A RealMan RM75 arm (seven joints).
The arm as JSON. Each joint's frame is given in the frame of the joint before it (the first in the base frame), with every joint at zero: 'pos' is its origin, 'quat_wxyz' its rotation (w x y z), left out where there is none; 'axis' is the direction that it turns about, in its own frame. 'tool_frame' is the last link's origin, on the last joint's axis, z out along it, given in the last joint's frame.
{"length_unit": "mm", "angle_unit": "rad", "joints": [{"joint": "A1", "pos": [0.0, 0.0, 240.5], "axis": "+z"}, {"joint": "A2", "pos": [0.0, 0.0, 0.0], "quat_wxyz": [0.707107, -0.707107, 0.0, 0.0], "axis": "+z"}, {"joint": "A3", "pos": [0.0, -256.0, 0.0], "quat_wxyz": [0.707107, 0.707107, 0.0, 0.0], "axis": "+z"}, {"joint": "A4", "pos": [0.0, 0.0, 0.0], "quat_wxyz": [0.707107, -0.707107, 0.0, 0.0], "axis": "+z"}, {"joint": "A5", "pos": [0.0, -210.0, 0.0], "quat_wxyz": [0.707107, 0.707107, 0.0, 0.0], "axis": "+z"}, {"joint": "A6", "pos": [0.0, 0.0, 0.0], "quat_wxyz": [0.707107, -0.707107, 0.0, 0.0], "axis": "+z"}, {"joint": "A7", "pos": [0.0, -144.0, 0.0], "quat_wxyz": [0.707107, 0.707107, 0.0, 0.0], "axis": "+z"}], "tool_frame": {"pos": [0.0, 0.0, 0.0]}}
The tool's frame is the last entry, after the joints.
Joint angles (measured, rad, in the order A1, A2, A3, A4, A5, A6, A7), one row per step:
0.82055 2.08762 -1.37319 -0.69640 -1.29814 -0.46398 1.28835
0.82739 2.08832 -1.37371 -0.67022 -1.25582 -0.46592 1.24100
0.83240 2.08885 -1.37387 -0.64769 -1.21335 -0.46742 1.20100
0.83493 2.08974 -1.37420 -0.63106 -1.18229 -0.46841 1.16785
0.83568 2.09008 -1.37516 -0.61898 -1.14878 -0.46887 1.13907
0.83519 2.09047 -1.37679 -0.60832 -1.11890 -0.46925 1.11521
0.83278 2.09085 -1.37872 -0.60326 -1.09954 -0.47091 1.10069
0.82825 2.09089 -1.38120 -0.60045 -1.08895 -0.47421 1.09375
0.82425 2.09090 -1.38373 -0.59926 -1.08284 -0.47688 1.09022
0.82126 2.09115 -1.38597 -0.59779 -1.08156 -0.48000 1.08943
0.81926 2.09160 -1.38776 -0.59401 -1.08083 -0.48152 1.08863
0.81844 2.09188 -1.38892 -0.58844 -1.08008 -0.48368 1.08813
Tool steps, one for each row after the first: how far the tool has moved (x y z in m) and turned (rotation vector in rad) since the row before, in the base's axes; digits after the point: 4 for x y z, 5 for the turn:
0.0023 0.0001 -0.0028 0.00045 -0.00177 0.00068
0.0022 0.0001 -0.0019 0.00152 0.00472 -0.00313
0.0022 -0.0002 -0.0016 0.00213 0.00033 -0.00170
0.0017 -0.0001 -0.0006 0.00400 0.00604 -0.00312
0.0021 -0.0003 -0.0007 0.00293 0.00623 -0.00474
0.0016 -0.0006 -0.0004 0.00125 0.00510 -0.00273
0.0021 -0.0010 -0.0006 -0.00160 0.00330 -0.00279
0.0016 -0.0009 -0.0005 -0.00187 0.00193 -0.00176
0.0013 -0.0009 -0.0009 -0.00355 0.00001 -0.00073
0.0017 -0.0008 -0.0011 -0.00369 -0.00115 -0.00297
0.0017 -0.0007 -0.0012 -0.00446 -0.00081 -0.00332

